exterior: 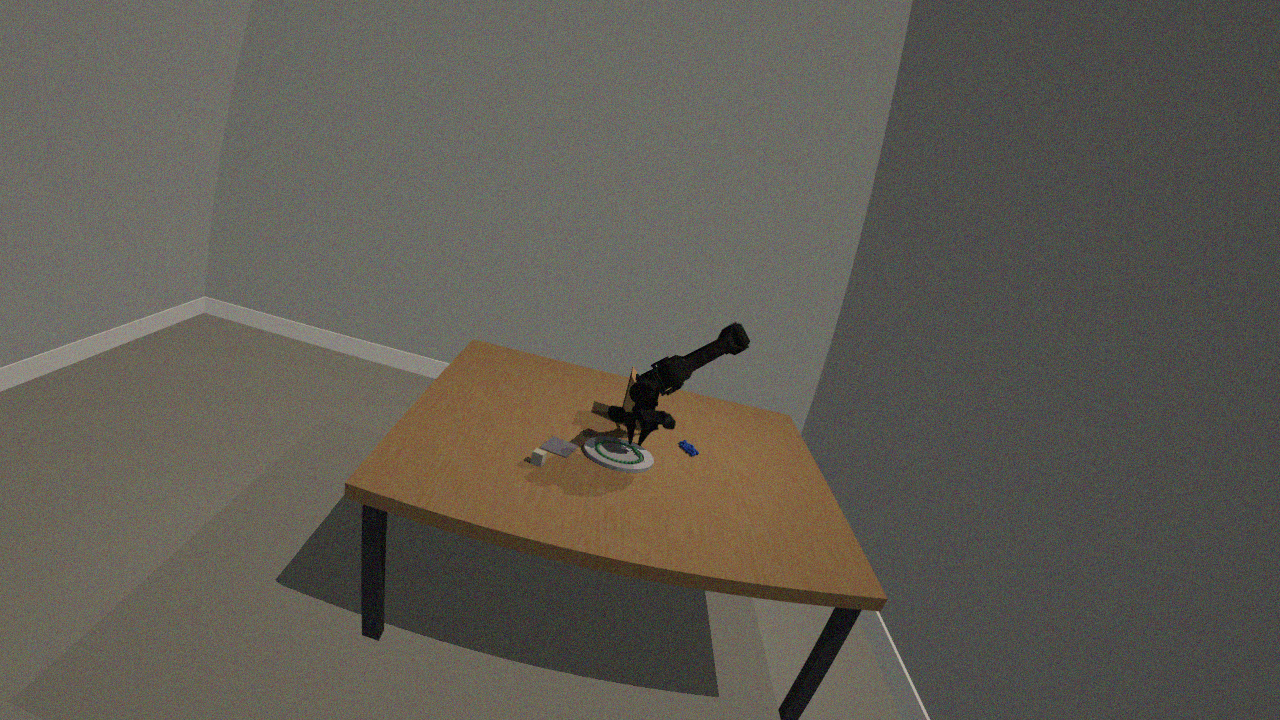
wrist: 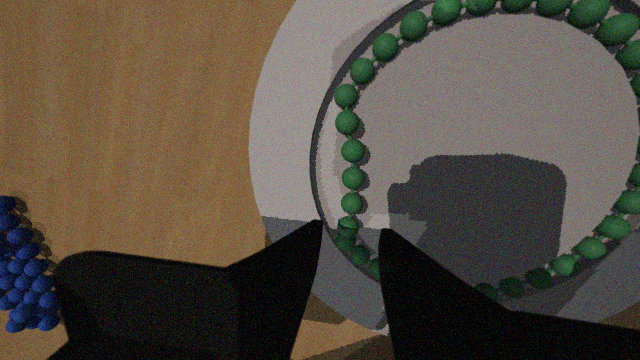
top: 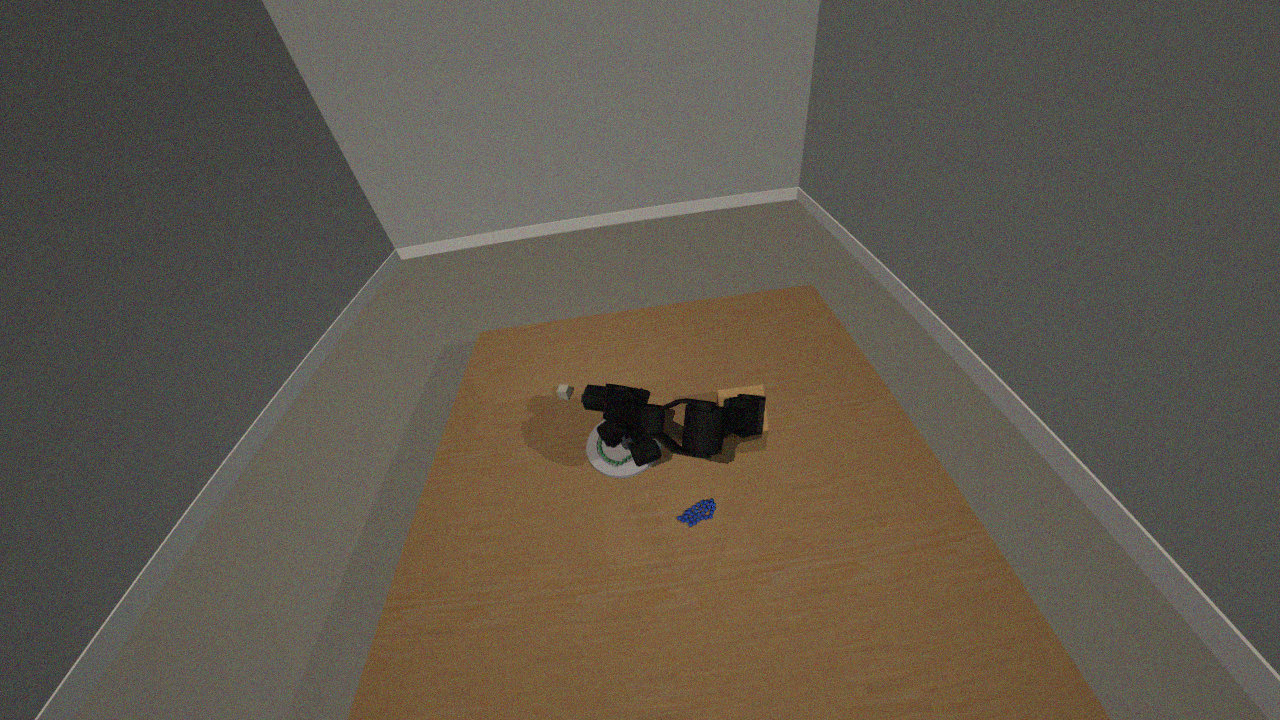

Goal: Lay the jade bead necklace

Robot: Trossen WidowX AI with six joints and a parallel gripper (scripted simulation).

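Now: gripper tip 40 mm to the left of the round bead board, 40 mm short of it and 20 mm above it. The rest, counted from my gripper tip: pale block: 240 mm to the right, 230 mm ahead, 10 mm below; flat grey plate: 200 mm to the right, 90 mm ahead, 30 mm below.
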